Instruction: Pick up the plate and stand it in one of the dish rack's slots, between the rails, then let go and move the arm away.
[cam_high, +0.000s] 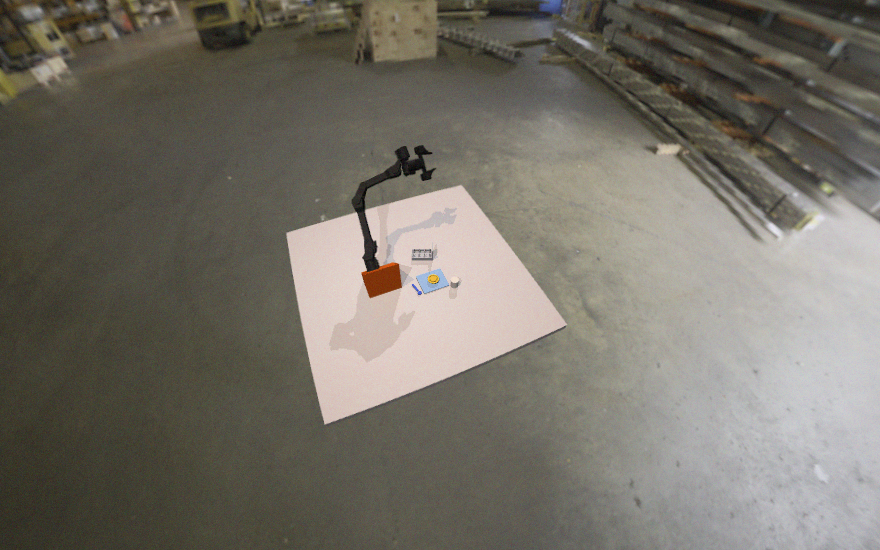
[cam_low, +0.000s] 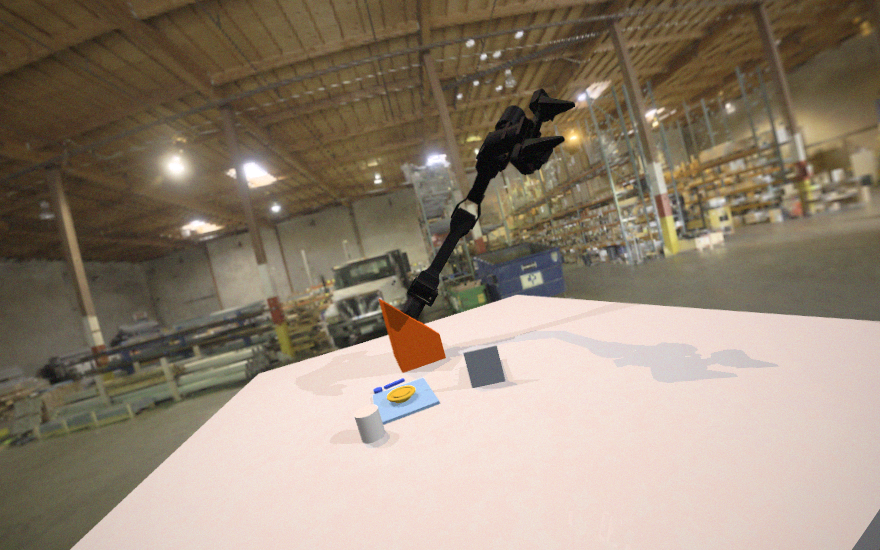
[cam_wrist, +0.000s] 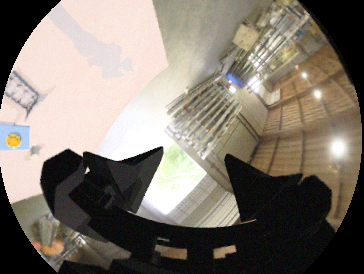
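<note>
The yellow plate lies 46 cm below my gripper tip, 45 cm to the right of it and 12 cm behind it. Also, from my gripper tip: light blue pad (48 cm below, 45 cm to the right, 13 cm behind); white cup (51 cm to the right, 46 cm below, 2 cm behind); grey dish rack (46 cm below, 25 cm to the right, 14 cm behind).
</note>
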